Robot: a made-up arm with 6 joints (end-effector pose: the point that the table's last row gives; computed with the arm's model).
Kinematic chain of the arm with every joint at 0, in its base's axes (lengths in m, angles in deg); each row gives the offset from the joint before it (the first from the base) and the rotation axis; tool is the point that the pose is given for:
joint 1: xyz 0 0 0.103 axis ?
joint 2: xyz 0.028 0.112 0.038 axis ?
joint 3: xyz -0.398 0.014 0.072 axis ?
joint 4: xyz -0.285 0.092 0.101 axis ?
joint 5: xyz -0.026 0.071 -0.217 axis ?
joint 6: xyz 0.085 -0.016 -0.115 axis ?
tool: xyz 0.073 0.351 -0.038
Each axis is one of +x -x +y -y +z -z.
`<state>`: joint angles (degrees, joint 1 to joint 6).
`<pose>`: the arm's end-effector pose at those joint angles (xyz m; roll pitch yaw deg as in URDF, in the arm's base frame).
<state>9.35 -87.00 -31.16 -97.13 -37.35 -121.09</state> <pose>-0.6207 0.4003 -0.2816 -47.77 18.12 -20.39</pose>
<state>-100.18 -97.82 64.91 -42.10 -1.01 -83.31</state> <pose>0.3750 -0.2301 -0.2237 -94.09 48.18 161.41</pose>
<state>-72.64 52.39 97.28 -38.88 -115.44 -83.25</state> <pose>-0.5494 -0.3735 0.2521 75.13 -87.82 107.20</pose>
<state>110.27 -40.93 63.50 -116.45 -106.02 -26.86</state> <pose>0.3554 0.1291 0.2223 79.54 -2.64 -106.52</pose>
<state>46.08 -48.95 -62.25 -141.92 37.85 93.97</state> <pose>-0.0668 0.8244 0.6483 109.88 17.34 62.49</pose>
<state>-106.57 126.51 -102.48 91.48 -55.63 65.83</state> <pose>0.7049 -0.6537 -0.0602 4.98 -43.44 -117.04</pose>
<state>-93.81 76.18 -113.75 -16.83 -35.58 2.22</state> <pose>0.1452 -0.6148 0.6931 113.11 22.10 -111.01</pose>
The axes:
joint 1: -z
joint 2: +x
joint 3: -y
joint 4: +z
joint 5: -y
joint 6: -z

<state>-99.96 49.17 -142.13 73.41 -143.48 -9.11</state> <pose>0.2596 0.2278 0.5371 38.64 4.94 6.39</pose>
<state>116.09 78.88 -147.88 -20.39 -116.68 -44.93</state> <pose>0.0848 0.0878 0.6429 129.64 -60.10 118.00</pose>
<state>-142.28 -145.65 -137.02 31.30 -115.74 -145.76</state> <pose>-0.0963 -0.3001 0.0591 95.36 -4.67 82.20</pose>
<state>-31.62 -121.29 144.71 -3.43 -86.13 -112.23</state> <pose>0.0652 -0.2162 0.2159 106.57 39.78 -76.77</pose>
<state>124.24 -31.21 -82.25 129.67 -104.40 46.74</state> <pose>0.5268 0.6846 0.5363 79.11 54.76 66.21</pose>
